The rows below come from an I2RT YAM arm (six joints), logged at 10 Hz.
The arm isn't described. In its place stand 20 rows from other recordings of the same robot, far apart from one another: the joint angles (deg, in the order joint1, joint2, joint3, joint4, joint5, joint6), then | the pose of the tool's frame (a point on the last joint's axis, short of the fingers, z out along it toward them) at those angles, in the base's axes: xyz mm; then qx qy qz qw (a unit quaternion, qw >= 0).
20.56, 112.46, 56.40, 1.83, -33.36, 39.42 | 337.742 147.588 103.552 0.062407 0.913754 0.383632 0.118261
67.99, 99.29, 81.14, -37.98, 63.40, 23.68 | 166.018 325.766 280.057 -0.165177 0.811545 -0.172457 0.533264
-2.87, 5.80, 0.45, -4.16, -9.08, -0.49 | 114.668 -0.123 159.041 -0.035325 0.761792 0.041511 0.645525
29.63, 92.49, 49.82, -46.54, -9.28, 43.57 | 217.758 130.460 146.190 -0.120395 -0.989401 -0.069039 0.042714
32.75, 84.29, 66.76, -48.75, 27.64, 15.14 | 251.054 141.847 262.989 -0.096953 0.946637 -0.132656 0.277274
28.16, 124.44, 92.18, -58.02, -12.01, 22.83 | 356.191 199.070 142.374 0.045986 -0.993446 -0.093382 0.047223
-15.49, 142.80, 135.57, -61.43, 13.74, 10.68 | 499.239 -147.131 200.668 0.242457 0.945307 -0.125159 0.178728
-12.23, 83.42, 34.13, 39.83, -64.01, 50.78 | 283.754 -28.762 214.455 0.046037 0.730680 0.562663 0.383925
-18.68, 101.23, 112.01, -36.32, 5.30, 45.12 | 377.515 -131.106 430.025 0.467469 0.704359 0.083761 0.527575
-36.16, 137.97, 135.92, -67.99, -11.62, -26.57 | 408.120 -289.380 239.121 0.064421 0.977846 -0.004610 0.199111
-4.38, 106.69, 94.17, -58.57, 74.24, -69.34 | 371.403 -62.809 292.689 0.338747 -0.716746 0.554866 0.252287
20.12, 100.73, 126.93, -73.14, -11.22, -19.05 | 313.915 122.378 455.309 -0.344123 0.860184 0.094342 0.364366
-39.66, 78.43, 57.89, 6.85, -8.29, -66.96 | 252.437 -202.612 316.511 -0.228477 0.751596 -0.460139 0.413732
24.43, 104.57, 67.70, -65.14, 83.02, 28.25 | 289.680 92.777 193.400 -0.044474 0.746628 -0.625442 0.222240
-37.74, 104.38, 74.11, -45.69, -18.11, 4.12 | 286.373 -207.660 192.937 0.332165 0.922334 0.114624 0.160709
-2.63, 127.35, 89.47, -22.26, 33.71, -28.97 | 460.577 -40.935 130.434 -0.137954 0.917431 -0.336714 0.160972
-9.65, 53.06, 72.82, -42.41, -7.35, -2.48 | 170.828 -24.427 421.710 0.016459 0.831082 -0.005422 0.555880
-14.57, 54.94, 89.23, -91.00, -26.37, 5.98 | 96.007 -8.616 428.680 0.102105 0.929535 0.197038 0.294473
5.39, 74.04, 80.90, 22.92, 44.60, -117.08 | 270.870 0.450 505.502 -0.248906 0.511101 -0.769194 0.291826
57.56, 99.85, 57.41, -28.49, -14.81, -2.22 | 164.981 276.533 150.092 -0.505862 0.837236 0.188849 0.086459
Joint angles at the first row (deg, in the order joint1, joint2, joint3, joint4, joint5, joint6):
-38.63, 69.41, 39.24, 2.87, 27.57, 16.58
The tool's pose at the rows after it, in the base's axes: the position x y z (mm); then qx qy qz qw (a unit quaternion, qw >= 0):
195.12 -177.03 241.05 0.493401 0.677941 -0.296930 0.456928
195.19 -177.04 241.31 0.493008 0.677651 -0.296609 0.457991
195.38 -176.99 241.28 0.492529 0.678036 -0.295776 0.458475
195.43 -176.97 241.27 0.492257 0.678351 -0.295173 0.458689
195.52 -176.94 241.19 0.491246 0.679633 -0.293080 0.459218
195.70 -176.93 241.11 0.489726 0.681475 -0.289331 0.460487
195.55 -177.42 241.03 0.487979 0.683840 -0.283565 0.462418
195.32 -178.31 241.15 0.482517 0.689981 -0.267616 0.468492
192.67 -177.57 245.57 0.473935 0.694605 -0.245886 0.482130
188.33 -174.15 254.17 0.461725 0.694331 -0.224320 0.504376
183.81 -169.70 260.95 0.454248 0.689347 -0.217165 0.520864
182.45 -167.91 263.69 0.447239 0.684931 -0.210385 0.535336
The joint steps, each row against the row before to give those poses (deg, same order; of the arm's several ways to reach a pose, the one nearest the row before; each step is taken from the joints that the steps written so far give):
0.00, 0.00, 0.00, 0.03, 0.00, -0.13
0.00, -0.02, 0.00, 0.11, -0.06, -0.02
0.02, 0.02, 0.00, 0.04, -0.11, 0.00
0.00, 0.00, 0.01, 0.00, -0.09, 0.00
-0.02, 0.00, -0.01, -0.02, -0.33, -0.03
-0.04, 0.00, 0.00, 0.00, -0.56, 0.00
-0.23, 0.00, 0.00, 0.02, -0.97, 0.00
-0.50, -0.07, 0.00, 0.09, -2.60, 0.00
-0.70, -1.25, 0.00, -0.31, -3.61, 0.02
-0.52, -2.38, -0.13, -0.15, -3.65, 0.03
-0.09, -2.32, -0.43, 0.04, -1.35, -0.02
-0.06, -0.93, -0.53, 1.27, -1.25, 0.02

